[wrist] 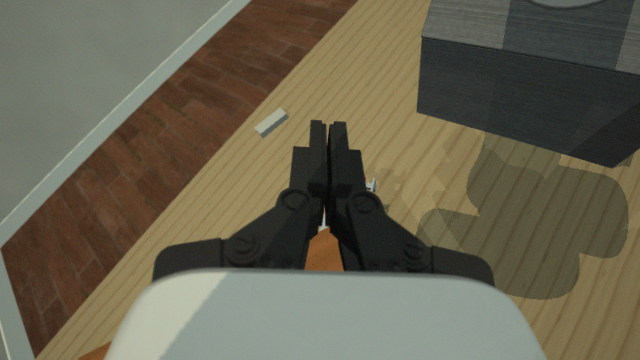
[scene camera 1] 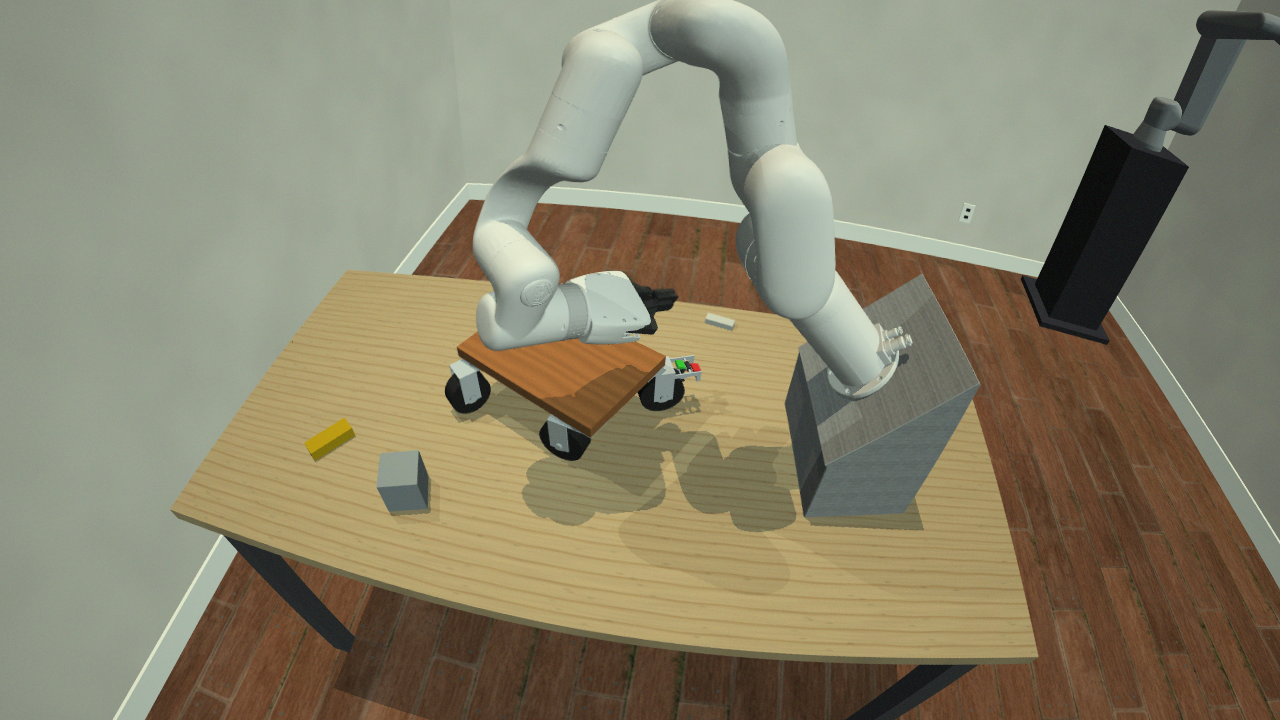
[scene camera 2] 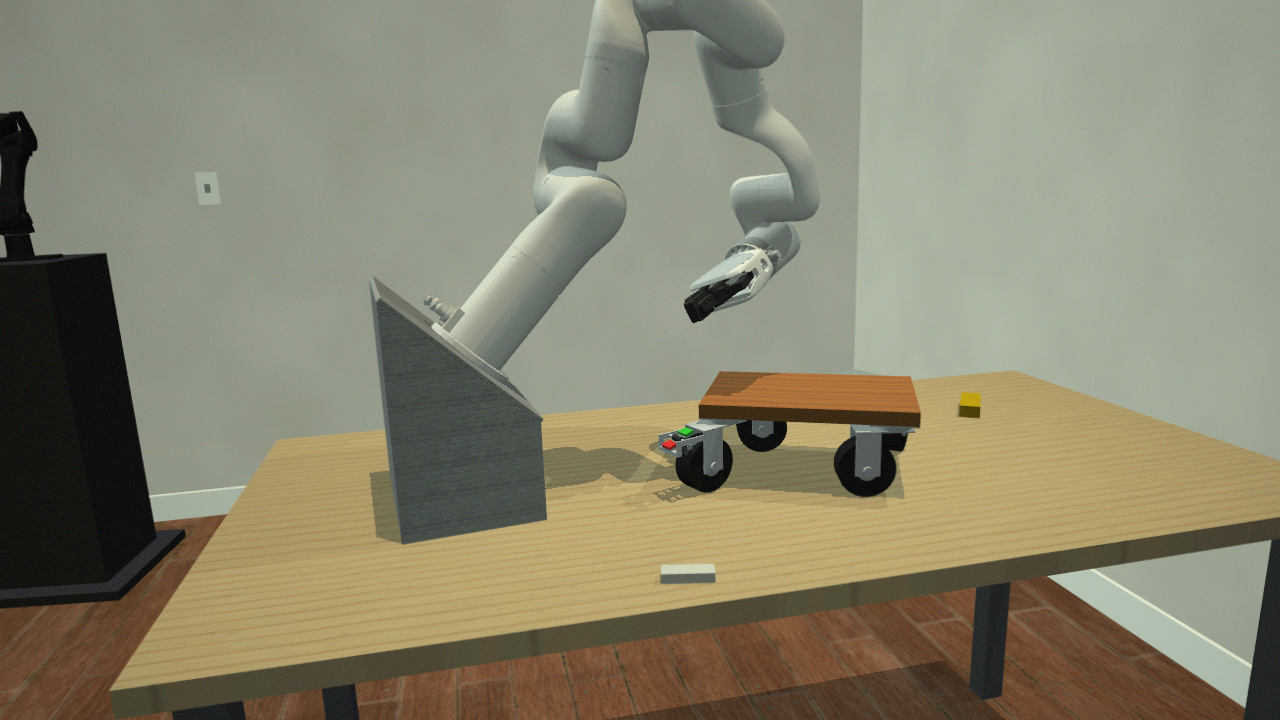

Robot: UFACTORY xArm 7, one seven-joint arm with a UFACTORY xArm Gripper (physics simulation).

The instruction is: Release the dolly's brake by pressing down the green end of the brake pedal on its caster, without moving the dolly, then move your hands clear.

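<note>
The dolly [scene camera 1: 554, 376] [scene camera 2: 810, 394] [wrist: 324, 252] has a brown wooden deck and stands on its casters on the table. The brake pedal is in a metal bracket at one corner caster. Its green end [scene camera 1: 680, 364] [scene camera 2: 686, 431] is nearer the deck, and its red end [scene camera 1: 695, 368] [scene camera 2: 669, 444] is farther out. In scene camera 2 the green end appears higher than the red end. My gripper [scene camera 1: 671, 299] [scene camera 2: 694, 309] [wrist: 325, 144] is shut and empty, well above the deck and pedal, touching neither. In the wrist view its fingers hide most of the pedal.
A white block [scene camera 1: 719, 321] [scene camera 2: 687, 574] [wrist: 271, 122] lies near the table edge. A yellow block [scene camera 1: 330, 438] [scene camera 2: 970, 404] and a grey cube [scene camera 1: 402, 481] are on the dolly's far side from the arm's grey pedestal [scene camera 1: 881, 447] [scene camera 2: 460, 447] [wrist: 525, 95]. A dark stand [scene camera 1: 1109, 232] [scene camera 2: 71, 411] is off the table.
</note>
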